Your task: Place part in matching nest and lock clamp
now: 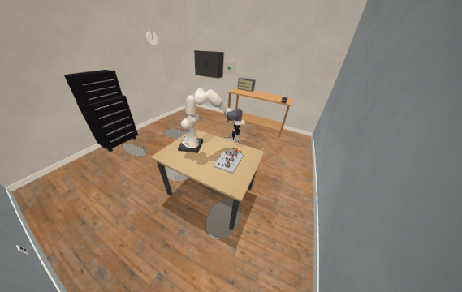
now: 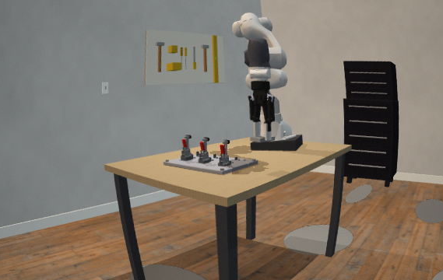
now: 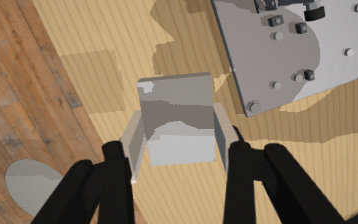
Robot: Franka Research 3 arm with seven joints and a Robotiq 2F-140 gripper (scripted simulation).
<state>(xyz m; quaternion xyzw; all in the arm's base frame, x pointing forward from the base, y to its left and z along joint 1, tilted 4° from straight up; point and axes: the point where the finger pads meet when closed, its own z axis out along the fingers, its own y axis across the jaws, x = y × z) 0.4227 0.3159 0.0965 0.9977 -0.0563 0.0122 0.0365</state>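
My hand is 24 cm to the left of the grey fixture plate, 14 cm above it and 8 cm short of it. Round my hand: grey part: 3 cm below; then clamp: 35 cm to the right, 12 cm ahead, 8 cm below.
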